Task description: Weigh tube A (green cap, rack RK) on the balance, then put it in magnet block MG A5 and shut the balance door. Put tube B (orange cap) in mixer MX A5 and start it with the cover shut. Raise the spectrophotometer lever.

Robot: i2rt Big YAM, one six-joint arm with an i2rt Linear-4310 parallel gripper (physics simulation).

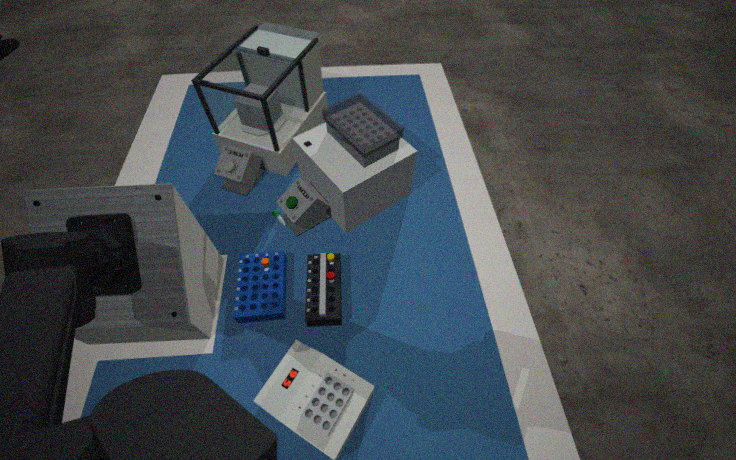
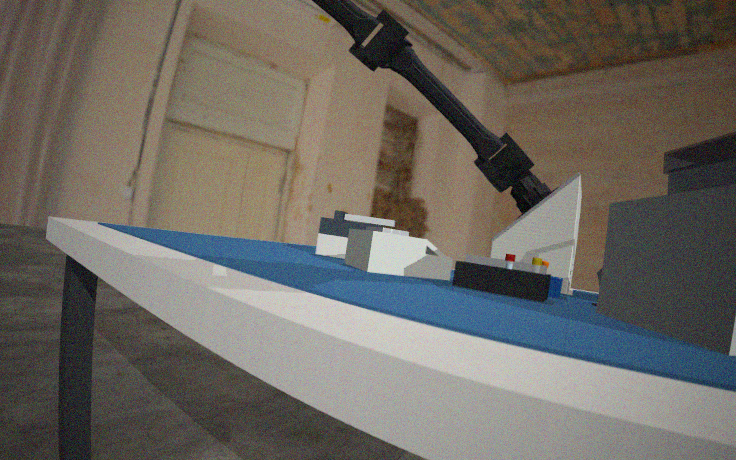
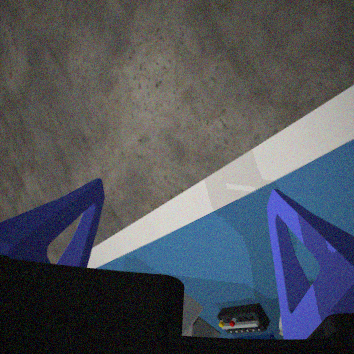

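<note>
Tube A's green cap shows beside the green-button box, its tube lying tilted on the mat outside the blue rack. Orange-capped tube B stands in that rack. The black block with a silver bar, seemingly the magnet block, holds red-capped and yellow-capped tubes. The glass-walled balance stands at the back; its door state is unclear. The mixer has its clear cover lowered over its block. My gripper is open and empty, high above the table's edge. I cannot identify the spectrophotometer lever.
A knob box stands before the balance, and a green-button box before the mixer. A white device with a red display stands at the front. A low device stands behind it. The arm's mount rises at left.
</note>
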